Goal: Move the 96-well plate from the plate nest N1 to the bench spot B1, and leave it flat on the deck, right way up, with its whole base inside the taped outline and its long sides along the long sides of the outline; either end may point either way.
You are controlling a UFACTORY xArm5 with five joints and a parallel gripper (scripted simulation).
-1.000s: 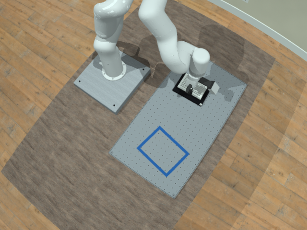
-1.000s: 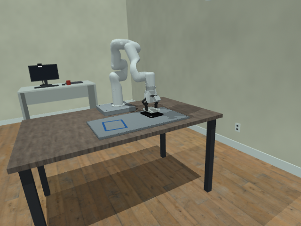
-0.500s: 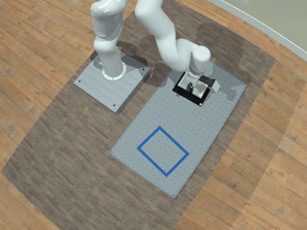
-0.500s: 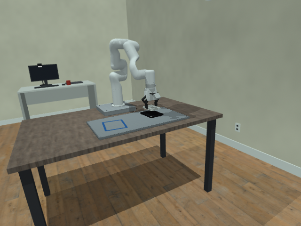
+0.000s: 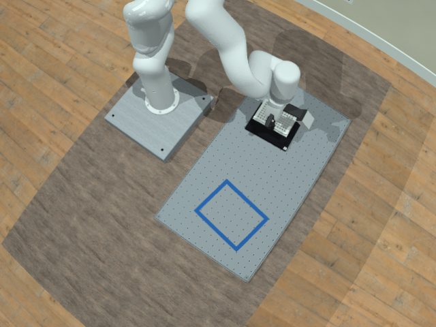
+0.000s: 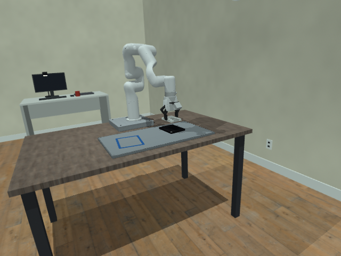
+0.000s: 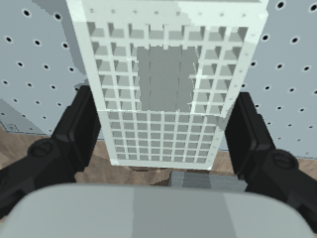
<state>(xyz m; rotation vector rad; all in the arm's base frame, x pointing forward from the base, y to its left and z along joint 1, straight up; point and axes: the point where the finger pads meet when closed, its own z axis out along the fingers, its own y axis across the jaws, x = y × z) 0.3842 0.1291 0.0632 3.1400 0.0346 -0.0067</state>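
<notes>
Right now the black plate nest N1 is 80 mm below my hand. Also, from my hand: white 96-well plate (10 mm below).
</notes>
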